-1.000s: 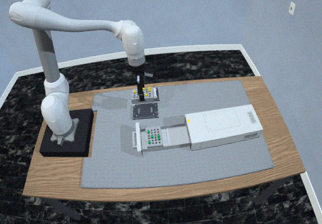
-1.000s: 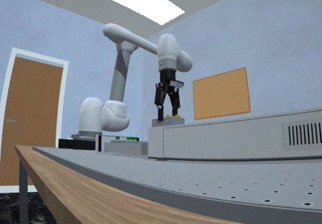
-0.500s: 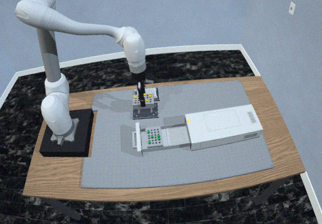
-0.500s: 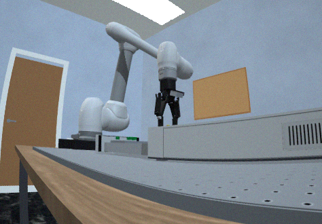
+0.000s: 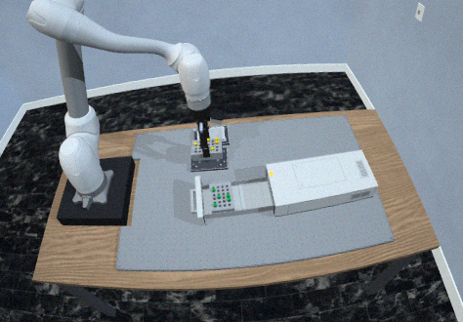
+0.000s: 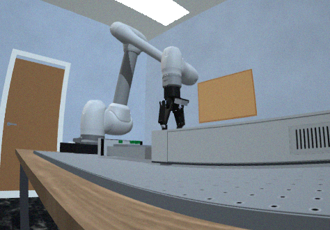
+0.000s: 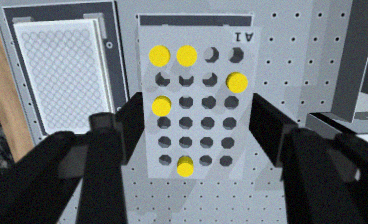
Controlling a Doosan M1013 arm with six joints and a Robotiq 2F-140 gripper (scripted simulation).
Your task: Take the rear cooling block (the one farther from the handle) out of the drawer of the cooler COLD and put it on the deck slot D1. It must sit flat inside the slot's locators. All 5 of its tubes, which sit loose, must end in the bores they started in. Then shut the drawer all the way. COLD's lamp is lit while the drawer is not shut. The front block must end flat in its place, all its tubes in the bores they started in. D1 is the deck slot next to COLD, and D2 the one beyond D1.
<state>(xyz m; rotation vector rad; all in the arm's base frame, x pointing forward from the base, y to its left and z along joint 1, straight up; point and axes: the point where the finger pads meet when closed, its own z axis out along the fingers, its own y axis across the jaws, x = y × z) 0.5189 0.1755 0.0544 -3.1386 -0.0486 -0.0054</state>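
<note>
My gripper is now 3 cm above the cooling block. The rest, counted from my hand: drawer: 10 cm ahead, 23 cm to the right, 6 cm below; then white microplate: 1 cm ahead, 14 cm to the left, 8 cm below; then deck slot D1: 10 cm below.
</note>
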